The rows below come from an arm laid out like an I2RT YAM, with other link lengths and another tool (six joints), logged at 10 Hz.
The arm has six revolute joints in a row. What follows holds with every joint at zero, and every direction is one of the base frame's. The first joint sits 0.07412 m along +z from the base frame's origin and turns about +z. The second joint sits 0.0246 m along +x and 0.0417 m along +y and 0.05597 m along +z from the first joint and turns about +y. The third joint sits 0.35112 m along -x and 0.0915 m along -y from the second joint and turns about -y. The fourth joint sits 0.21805 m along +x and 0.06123 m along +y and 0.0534 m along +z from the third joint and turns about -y. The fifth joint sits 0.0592 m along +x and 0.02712 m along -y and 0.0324 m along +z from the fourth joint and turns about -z. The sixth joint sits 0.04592 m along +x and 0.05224 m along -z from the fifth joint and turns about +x. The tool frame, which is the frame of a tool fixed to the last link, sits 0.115 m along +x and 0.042 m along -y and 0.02 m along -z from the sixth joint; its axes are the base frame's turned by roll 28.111, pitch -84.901 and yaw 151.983 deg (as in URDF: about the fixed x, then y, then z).
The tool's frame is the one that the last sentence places.
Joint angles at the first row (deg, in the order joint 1, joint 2, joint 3, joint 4, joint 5, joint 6):
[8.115, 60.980, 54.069, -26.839, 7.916, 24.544]
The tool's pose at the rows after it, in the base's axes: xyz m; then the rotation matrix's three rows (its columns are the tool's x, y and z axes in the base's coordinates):
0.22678, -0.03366, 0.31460; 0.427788, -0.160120, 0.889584; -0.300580, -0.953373, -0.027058; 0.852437, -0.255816, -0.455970
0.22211, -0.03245, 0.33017; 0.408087, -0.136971, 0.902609; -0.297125, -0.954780, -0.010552; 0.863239, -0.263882, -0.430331
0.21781, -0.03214, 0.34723; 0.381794, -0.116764, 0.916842; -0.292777, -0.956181, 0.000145; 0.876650, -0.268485, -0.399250
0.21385, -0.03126, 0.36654; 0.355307, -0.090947, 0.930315; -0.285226, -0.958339, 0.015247; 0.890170, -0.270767, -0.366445
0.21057, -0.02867, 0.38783; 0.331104, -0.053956, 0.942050; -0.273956, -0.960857, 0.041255; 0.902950, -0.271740, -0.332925
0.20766, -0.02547, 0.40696; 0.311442, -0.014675, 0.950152; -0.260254, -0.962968, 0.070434; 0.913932, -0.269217, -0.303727
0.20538, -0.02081, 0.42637; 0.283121, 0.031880, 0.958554; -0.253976, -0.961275, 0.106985; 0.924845, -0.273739, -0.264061
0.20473, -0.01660, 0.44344; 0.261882, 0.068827, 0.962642; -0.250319, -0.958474, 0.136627; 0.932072, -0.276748, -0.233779
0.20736, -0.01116, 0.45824; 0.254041, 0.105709, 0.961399; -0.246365, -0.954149, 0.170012; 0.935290, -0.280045, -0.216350
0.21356, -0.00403, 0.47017; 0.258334, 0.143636, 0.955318; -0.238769, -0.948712, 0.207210; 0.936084, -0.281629, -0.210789
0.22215, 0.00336, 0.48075; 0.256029, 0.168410, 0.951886; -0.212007, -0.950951, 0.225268; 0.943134, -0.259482, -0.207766
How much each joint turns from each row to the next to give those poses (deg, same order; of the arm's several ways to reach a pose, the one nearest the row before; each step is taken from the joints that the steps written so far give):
[0.078, -1.676, 2.441, -2.074, -0.738, -0.284]
[-0.017, -1.233, 2.672, -2.185, -0.819, -0.502]
[0.007, -1.064, 2.885, -1.950, -0.450, -0.553]
[-0.006, -0.743, 3.515, -2.180, -0.703, -0.779]
[0.022, -0.321, 4.164, -2.383, -1.293, -1.031]
[0.051, -0.044, 3.904, -2.154, -1.465, -1.127]
[-0.050, -0.075, 3.565, -1.249, -1.999, -0.813]
[0.027, 0.457, 3.487, -1.240, -1.588, -0.521]
[-0.051, 1.239, 3.631, -1.386, -1.924, -0.450]
[0.391, 1.886, 3.531, -1.352, -1.753, -0.433]
[3.418, 2.018, 3.115, -0.905, 2.348, -0.687]

